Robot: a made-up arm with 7 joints. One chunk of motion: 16 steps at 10 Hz.
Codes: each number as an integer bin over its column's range. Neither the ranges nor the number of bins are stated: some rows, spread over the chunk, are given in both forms.
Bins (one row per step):
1: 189 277 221 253 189 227 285
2: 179 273 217 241 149 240 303
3: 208 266 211 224 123 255 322
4: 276 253 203 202 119 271 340
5: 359 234 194 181 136 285 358
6: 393 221 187 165 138 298 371
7: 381 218 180 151 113 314 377
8: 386 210 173 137 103 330 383
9: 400 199 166 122 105 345 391
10: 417 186 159 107 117 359 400
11: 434 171 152 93 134 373 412
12: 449 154 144 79 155 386 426
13: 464 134 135 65 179 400 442
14: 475 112 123 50 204 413 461
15: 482 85 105 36 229 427 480
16: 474 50 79 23 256 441 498
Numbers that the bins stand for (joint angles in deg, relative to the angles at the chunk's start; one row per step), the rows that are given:
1: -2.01 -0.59 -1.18 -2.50 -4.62 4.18 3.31
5: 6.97 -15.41 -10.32 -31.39 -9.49 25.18 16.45
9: 9.14 -27.46 -19.80 -55.06 -12.34 46.90 22.40
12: 11.72 -42.96 -27.25 -72.31 -7.74 61.75 28.70
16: 13.05 -78.78 -49.25 -94.77 1.55 81.66 41.66
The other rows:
2: -2.54 -1.97 -2.53 -7.32 -8.30 8.89 6.55
3: -1.01 -4.38 -4.57 -14.14 -10.69 14.32 9.97
4: 2.58 -8.86 -7.27 -22.96 -11.05 20.11 13.21
6: 8.77 -19.88 -12.69 -37.81 -9.31 29.89 18.79
7: 8.13 -20.92 -15.06 -43.42 -11.61 35.68 19.87
8: 8.40 -23.67 -17.43 -49.04 -12.53 41.47 20.95
10: 10.03 -31.94 -22.17 -61.07 -11.24 51.97 24.02
11: 10.93 -37.10 -24.54 -66.69 -9.68 57.04 26.18
13: 12.52 -49.85 -30.30 -77.92 -5.54 66.81 31.58
14: 13.10 -57.42 -34.36 -83.94 -3.24 71.52 35.00
15: 13.47 -66.72 -40.45 -89.56 -0.94 76.59 38.42

